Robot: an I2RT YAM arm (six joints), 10 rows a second.
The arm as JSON. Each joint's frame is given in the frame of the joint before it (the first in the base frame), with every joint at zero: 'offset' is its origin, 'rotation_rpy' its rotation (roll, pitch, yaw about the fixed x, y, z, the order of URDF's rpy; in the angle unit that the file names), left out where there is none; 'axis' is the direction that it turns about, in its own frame. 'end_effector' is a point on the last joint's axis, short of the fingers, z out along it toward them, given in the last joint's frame.
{
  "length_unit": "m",
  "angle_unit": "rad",
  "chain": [
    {
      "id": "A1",
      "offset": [
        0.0,
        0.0,
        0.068
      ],
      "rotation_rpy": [
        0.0,
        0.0,
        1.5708
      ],
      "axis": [
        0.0,
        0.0,
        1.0
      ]
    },
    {
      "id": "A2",
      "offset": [
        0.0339,
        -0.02,
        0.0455
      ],
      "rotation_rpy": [
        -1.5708,
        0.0,
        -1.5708
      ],
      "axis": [
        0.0,
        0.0,
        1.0
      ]
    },
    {
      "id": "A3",
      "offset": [
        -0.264,
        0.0,
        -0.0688
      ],
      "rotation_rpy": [
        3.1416,
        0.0,
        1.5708
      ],
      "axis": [
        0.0,
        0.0,
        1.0
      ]
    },
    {
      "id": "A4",
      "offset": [
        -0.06,
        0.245,
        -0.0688
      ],
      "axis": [
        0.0,
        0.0,
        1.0
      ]
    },
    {
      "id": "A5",
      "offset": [
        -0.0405,
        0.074,
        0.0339
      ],
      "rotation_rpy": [
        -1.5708,
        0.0,
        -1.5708
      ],
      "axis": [
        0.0,
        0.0,
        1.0
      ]
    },
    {
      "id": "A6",
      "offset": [
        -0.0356,
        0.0,
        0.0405
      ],
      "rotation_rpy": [
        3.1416,
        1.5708,
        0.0
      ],
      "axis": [
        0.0,
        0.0,
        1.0
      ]
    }
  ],
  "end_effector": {
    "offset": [
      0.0,
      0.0,
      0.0
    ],
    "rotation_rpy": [
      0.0,
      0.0,
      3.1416
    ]
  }
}
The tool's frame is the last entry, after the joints.
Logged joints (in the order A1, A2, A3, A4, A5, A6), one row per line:
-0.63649 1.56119 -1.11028 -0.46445 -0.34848 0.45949
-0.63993 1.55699 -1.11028 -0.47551 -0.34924 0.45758
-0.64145 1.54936 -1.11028 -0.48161 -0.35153 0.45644
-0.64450 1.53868 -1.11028 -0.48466 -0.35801 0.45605
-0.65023 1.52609 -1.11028 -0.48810 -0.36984 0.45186
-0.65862 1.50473 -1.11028 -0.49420 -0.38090 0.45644
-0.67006 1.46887 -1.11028 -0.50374 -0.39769 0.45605
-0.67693 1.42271 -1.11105 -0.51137 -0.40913 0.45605
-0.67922 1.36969 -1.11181 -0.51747 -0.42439 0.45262
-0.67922 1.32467 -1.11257 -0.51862 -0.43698 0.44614
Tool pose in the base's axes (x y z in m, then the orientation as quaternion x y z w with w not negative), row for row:
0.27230 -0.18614 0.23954 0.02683 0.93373 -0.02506 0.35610
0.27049 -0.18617 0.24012 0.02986 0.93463 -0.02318 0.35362
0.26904 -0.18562 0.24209 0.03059 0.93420 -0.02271 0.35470
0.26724 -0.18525 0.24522 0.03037 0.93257 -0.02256 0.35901
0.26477 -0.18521 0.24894 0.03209 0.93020 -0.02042 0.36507
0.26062 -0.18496 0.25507 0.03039 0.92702 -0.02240 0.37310
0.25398 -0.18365 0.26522 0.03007 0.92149 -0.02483 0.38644
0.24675 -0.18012 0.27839 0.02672 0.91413 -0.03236 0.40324
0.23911 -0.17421 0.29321 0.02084 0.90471 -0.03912 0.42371
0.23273 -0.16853 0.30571 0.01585 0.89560 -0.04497 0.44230
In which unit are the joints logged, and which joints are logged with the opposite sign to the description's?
The joints are logged in radians. Opposite sign: A3, A6.
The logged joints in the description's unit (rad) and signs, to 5 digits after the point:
-0.63649 1.56119 1.11028 -0.46445 -0.34848 -0.45949
-0.63993 1.55699 1.11028 -0.47551 -0.34924 -0.45758
-0.64145 1.54936 1.11028 -0.48161 -0.35153 -0.45644
-0.64450 1.53868 1.11028 -0.48466 -0.35801 -0.45605
-0.65023 1.52609 1.11028 -0.48810 -0.36984 -0.45186
-0.65862 1.50473 1.11028 -0.49420 -0.38090 -0.45644
-0.67006 1.46887 1.11028 -0.50374 -0.39769 -0.45605
-0.67693 1.42271 1.11105 -0.51137 -0.40913 -0.45605
-0.67922 1.36969 1.11181 -0.51747 -0.42439 -0.45262
-0.67922 1.32467 1.11257 -0.51862 -0.43698 -0.44614

